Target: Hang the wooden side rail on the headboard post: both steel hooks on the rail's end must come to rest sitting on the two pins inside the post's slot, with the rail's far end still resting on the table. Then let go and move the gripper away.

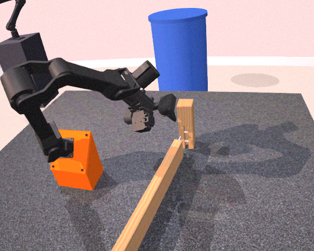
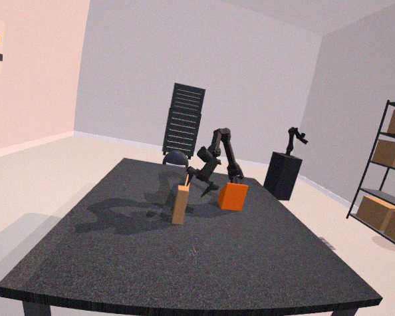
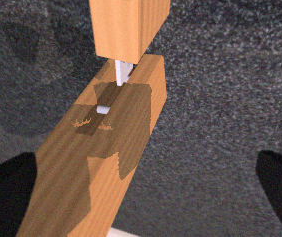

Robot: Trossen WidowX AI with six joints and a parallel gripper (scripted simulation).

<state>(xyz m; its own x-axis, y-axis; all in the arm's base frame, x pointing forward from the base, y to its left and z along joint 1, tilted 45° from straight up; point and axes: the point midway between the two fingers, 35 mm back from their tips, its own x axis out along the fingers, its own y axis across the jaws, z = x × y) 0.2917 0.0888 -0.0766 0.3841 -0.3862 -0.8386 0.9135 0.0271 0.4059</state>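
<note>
Now: gripper tip 70 mm short of the wooden headboard post, 50 mm to the right of it and 50 mm above it.
</note>
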